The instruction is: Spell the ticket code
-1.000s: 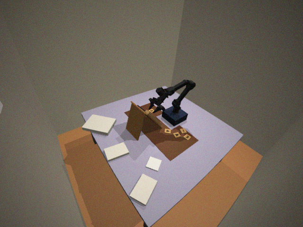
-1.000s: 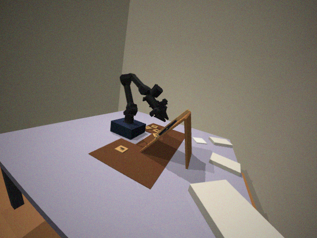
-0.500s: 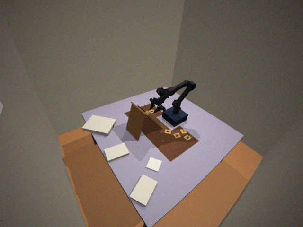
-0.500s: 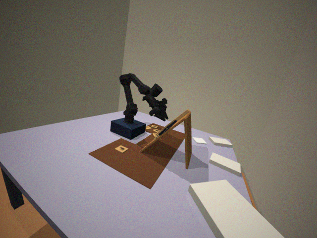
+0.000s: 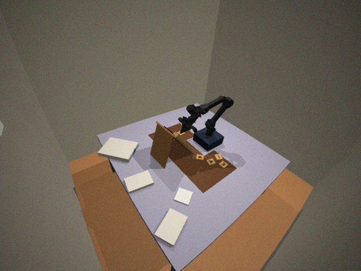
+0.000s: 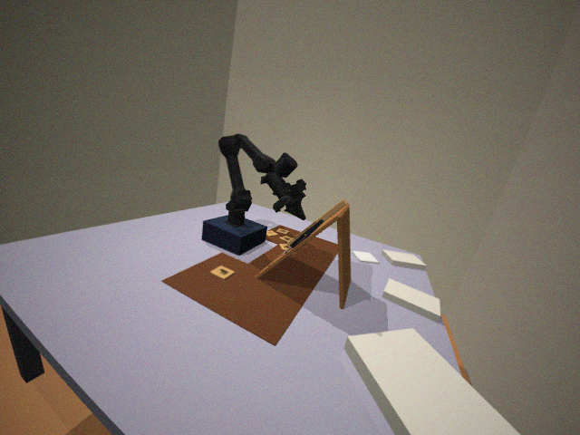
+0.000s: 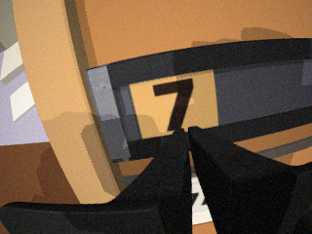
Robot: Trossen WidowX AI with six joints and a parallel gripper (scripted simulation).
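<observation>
Now: gripper tip 40 mm short of the tan tile marked 7 and 30 mm above it. From my gripper tip the other things lie so: white card: 230 mm ahead, 360 mm to the left, 200 mm below; then white ticket: 20 mm behind, 10 mm to the right, 110 mm below; then brown mat: 120 mm behind, 30 mm to the left, 200 mm below.
</observation>
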